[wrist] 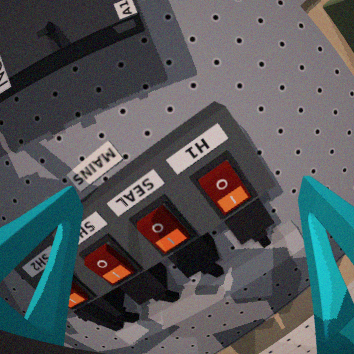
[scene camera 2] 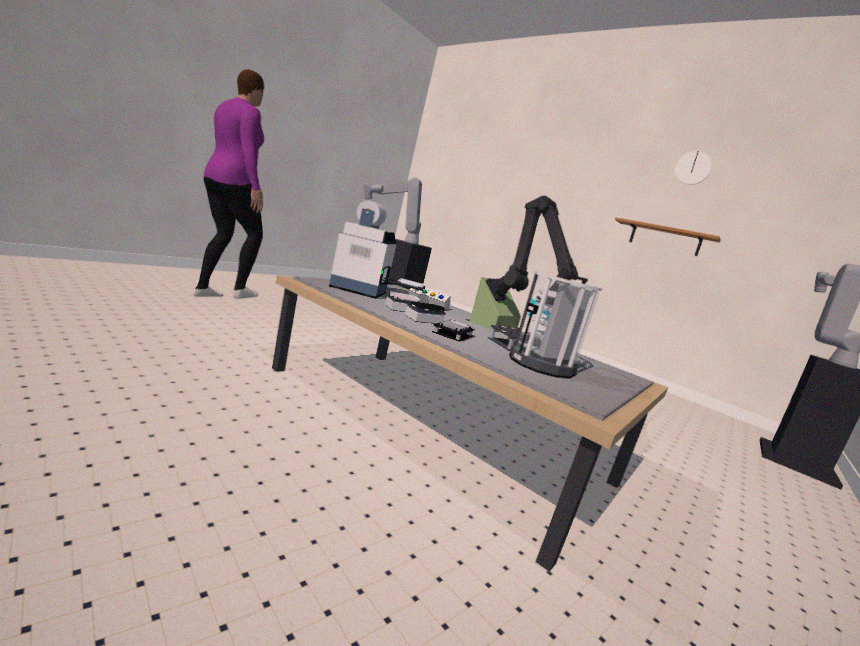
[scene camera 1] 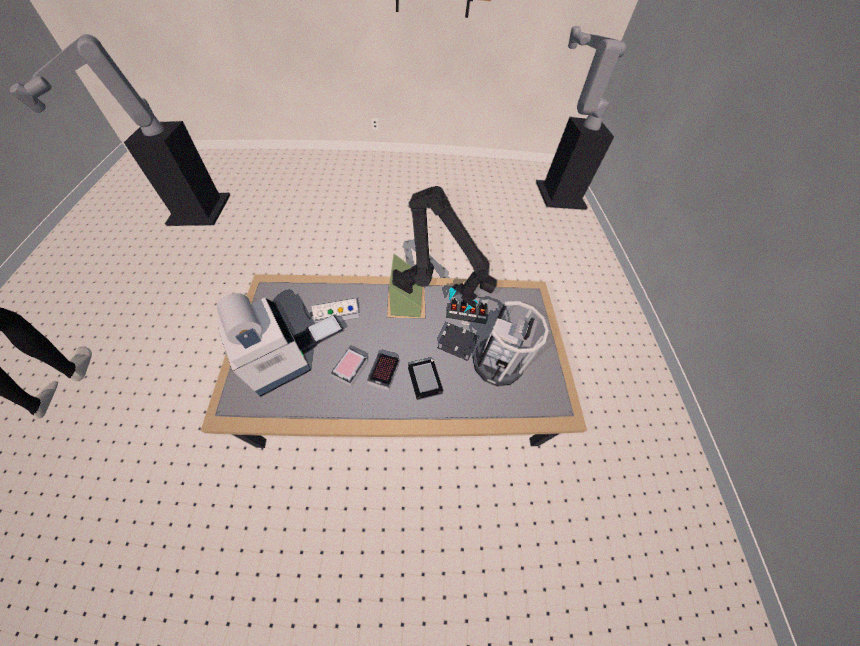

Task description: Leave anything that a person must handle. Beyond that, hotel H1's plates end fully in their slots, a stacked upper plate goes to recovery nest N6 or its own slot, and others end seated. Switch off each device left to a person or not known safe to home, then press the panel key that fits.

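Frame: origin at the arm's base, x ahead, y left, z up, level; metres.
Seen in the pictures: gripper, fingertip midpoint: [wrist: 185,192] [scene camera 1: 457,305]; arm's base at its link origin: [scene camera 2: 494,290] [scene camera 1: 401,282].
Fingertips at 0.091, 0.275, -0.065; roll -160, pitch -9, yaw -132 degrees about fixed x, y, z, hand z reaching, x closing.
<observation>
Pixels of each thing's top centre, then the offset from my fingertips to it, as dx, dy, dz. "spot": a spot on its surface instead.
- dark MAINS switch box at its top centre: [wrist: 163,283] [scene camera 1: 468,303] -0.057, +0.076, -0.057
- H1 switch at its top centre: [wrist: 227,192] -0.039, -0.004, -0.057
- SEAL switch at its top centre: [wrist: 163,235] -0.030, +0.045, -0.057
- SH1 switch at its top centre: [wrist: 107,270] -0.020, +0.094, -0.057
- SH2 switch at its top centre: [wrist: 63,296] -0.011, +0.143, -0.057
- dark nest base at its top centre: [scene camera 2: 514,328] [scene camera 1: 459,337] +0.162, +0.000, -0.034
- round plate hotel at a spot on its surface: [scene camera 2: 542,362] spot: +0.376, +0.239, -0.071
- key panel at its top centre: [scene camera 1: 334,305] [scene camera 2: 431,289] -0.017, -0.609, -0.026
- pale plate at its top centre: [scene camera 1: 324,327] [scene camera 2: 411,281] +0.131, -0.631, +0.003
- pink-topped plate at its top centre: [scene camera 1: 348,363] [scene camera 2: 405,295] +0.295, -0.509, -0.041
- dark-red plate at its top centre: [scene camera 2: 428,303] [scene camera 1: 384,367] +0.318, -0.348, -0.032
- black frame at its top centre: [scene camera 2: 455,324] [scene camera 1: 425,376] +0.349, -0.165, -0.065
My gripper [scene camera 1: 460,300] [scene camera 2: 538,310] [wrist: 185,192] is open and empty, with its cyan fingers above the dark MAINS switch box [scene camera 1: 467,317] [wrist: 214,119]. In the wrist view, the H1 switch [wrist: 223,185] and SEAL switch [wrist: 162,227] lie between the fingers. The SH1 switch [wrist: 108,262] is right of the left finger, which partly covers the SH2 switch [wrist: 76,296]. All show an orange I half. The dark nest base [scene camera 1: 456,340] [wrist: 85,20] is beside the box. The round plate hotel [scene camera 1: 497,376] [scene camera 2: 542,362] has white posts. The key panel [scene camera 1: 335,309] [scene camera 2: 432,299] has coloured keys.
A white device [scene camera 1: 260,347] [scene camera 2: 361,260] stands at the left, with a pale plate [scene camera 1: 324,328] beside it. A pink-topped plate [scene camera 1: 349,363], dark-red plate [scene camera 1: 383,367] and black frame [scene camera 1: 412,381] lie near the front. A green block [scene camera 1: 405,302] is by the arm. A person [scene camera 2: 234,149] stands beyond the table.
</observation>
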